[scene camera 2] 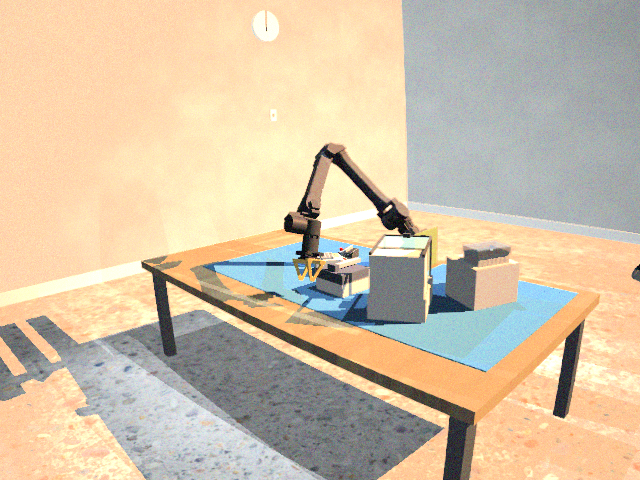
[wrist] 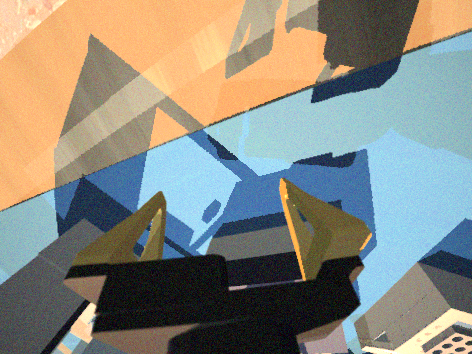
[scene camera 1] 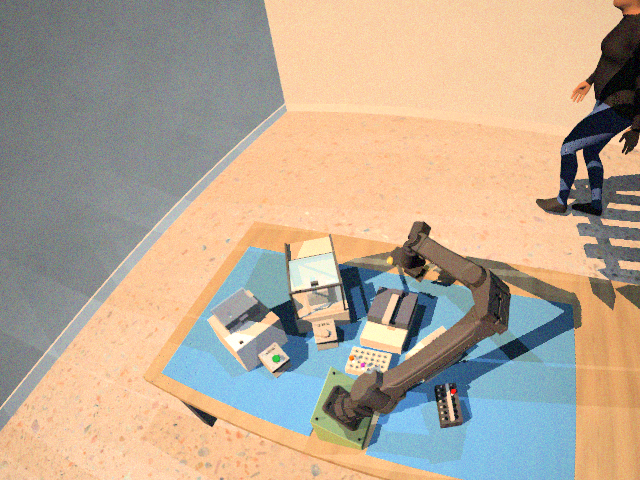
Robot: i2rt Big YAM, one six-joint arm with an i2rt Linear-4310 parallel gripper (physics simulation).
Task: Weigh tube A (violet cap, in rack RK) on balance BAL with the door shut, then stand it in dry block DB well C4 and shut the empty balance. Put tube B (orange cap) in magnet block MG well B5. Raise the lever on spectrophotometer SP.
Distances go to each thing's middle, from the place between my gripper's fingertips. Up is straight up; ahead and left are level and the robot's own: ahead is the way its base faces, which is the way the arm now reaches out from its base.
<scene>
Now: the SP instrument (scene camera 1: 389, 319) 20 cm behind my hand and 2 cm below it. Also, from my hand: glass-box balance (scene camera 1: 315, 287) 18 cm behind, 27 cm to the left, 4 cm above; grey box instrument (scene camera 2: 484, 276) 42 cm behind, 42 cm to the left, 3 cm above.
</scene>
